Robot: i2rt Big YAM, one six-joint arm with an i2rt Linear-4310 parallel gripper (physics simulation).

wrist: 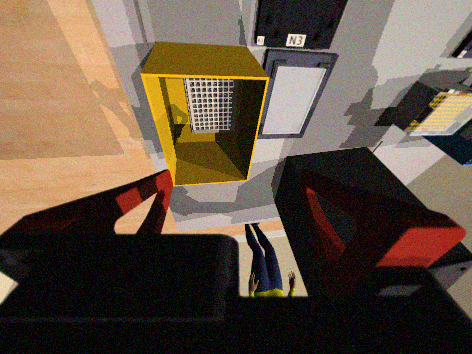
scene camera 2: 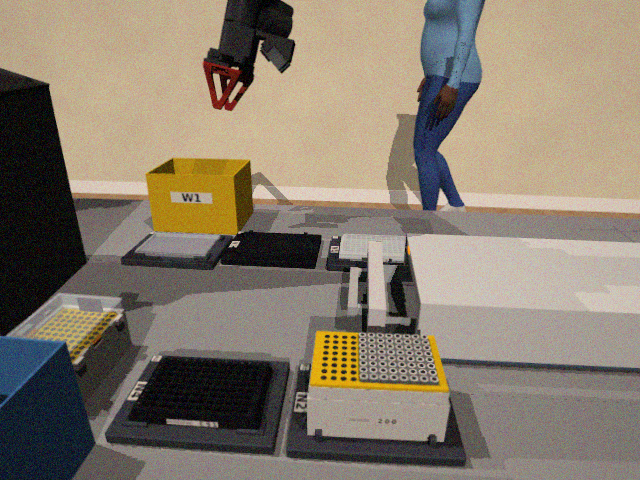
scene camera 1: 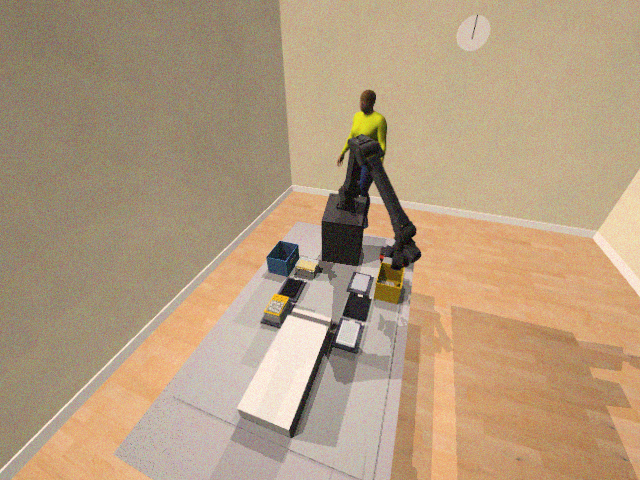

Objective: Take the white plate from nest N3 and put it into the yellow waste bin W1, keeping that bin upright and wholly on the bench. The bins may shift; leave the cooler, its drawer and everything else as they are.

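Places are measured from the arm's base along level axes (x ahead, y left, z up), in centimetres.
Where they show: gripper, fingertip midpoint: (wrist: 235, 176) (scene camera 2: 223, 109) (scene camera 1: 390, 264); arm's base, origin of the base link: (scene camera 1: 347, 205).
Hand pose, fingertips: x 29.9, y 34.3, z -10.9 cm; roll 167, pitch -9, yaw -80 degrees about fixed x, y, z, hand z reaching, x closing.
Things, the pixels of their top centre, and the offset from my fingertips.
- white plate, middle of its top: (wrist: 212, 103) dx -5.2, dy -0.5, dz -21.6 cm
- yellow waste bin W1, middle of its top: (wrist: 210, 143) (scene camera 2: 200, 166) (scene camera 1: 390, 274) dx -6.0, dy +0.6, dz -11.4 cm
- Nest N3, middle of its top: (scene camera 2: 273, 240) (scene camera 1: 357, 304) dx +12.6, dy -11.2, dz -21.2 cm
- pale piece, middle of its top: (scene camera 2: 178, 242) (wrist: 290, 105) (scene camera 1: 360, 281) dx -4.1, dy -15.0, dz -21.4 cm
- blue bin, middle of its top: (scene camera 1: 282, 250) dx +0.1, dy -63.6, dz -11.4 cm
- yellow tip rack, middle of its top: (scene camera 2: 377, 354) (scene camera 1: 276, 303) dx +33.9, dy -46.9, dz -15.7 cm
The white plate (wrist: 211, 106) lies inside the yellow waste bin W1 (scene camera 1: 388, 290) (scene camera 2: 192, 214) (wrist: 205, 60), seen through its open top in the wrist view. In the scene camera 2 view the bin's front wall hides its inside. The bin stands upright on the bench, behind a nest holding a pale flat piece. Nest N3 (scene camera 1: 356, 306) (scene camera 2: 272, 250) (wrist: 297, 20) is black and holds no plate. My gripper (scene camera 2: 223, 107) (wrist: 235, 176) is open and empty, high above the bin; its fingertips are mostly hidden in the scene camera 1 view.
The pale piece (scene camera 1: 360, 282) (scene camera 2: 175, 244) (wrist: 296, 100) sits in its nest beside the bin. Another white plate (scene camera 1: 348, 333) (scene camera 2: 372, 246) stands in a nest near the long white cooler (scene camera 1: 286, 369) (scene camera 2: 516, 273). A blue bin (scene camera 1: 280, 261) (scene camera 2: 41, 403) and yellow tip rack (scene camera 1: 276, 305) (scene camera 2: 377, 403) stand across the bench.
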